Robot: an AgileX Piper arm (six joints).
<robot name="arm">
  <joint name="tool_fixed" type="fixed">
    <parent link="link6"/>
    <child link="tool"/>
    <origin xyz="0 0 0" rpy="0 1.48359 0"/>
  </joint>
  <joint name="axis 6" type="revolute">
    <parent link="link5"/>
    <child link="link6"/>
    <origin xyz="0.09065 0 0.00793"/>
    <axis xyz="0.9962 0 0.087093"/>
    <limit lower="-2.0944" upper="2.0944"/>
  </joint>
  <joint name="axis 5" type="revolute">
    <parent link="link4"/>
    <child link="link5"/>
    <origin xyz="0 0 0"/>
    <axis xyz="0 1 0"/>
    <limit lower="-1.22" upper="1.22"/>
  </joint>
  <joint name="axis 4" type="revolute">
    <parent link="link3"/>
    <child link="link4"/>
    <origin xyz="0.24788 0 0.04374"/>
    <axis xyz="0.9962 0 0.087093"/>
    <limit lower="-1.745" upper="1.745"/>
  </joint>
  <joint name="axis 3" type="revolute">
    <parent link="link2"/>
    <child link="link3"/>
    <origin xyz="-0.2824 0 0.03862"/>
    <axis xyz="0 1 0"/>
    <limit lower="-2.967" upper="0"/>
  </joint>
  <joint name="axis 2" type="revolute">
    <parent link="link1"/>
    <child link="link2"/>
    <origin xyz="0 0 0"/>
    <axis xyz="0 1 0"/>
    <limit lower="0" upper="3.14"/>
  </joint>
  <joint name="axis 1" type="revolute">
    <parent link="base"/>
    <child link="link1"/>
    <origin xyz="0 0 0.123"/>
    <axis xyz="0 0 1"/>
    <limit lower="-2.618" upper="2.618"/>
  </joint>
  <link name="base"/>
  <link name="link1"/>
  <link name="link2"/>
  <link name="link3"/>
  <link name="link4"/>
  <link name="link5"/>
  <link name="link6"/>
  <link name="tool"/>
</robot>
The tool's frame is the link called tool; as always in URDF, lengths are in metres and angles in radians.
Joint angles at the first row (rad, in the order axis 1, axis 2, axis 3, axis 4, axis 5, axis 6):
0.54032 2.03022 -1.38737 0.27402 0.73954 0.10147
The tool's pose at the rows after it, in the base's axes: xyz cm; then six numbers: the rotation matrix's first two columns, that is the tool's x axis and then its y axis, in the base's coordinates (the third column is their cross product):
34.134 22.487 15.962 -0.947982 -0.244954 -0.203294 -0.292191 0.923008 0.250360
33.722 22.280 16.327 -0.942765 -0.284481 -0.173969 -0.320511 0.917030 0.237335
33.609 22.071 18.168 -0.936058 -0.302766 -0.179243 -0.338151 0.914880 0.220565
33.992 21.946 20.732 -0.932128 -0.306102 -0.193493 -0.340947 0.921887 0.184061
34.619 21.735 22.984 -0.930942 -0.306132 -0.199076 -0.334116 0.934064 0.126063
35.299 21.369 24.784 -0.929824 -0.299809 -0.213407 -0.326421 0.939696 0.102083
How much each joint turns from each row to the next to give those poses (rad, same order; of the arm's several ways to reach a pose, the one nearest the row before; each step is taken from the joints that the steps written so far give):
0.00001 0.00000 -0.00155 0.00252 0.02749 -0.01640
0.00022 -0.01059 -0.00186 -0.00991 0.05112 -0.02128
0.00001 -0.03332 -0.02588 -0.03145 0.05763 0.01166
0.00110 -0.02474 -0.07024 -0.06255 0.08323 0.04704
0.00086 -0.00422 -0.08880 -0.07890 0.09551 0.05212
-0.01042 0.00001 -0.07251 -0.03182 0.06271 0.01361

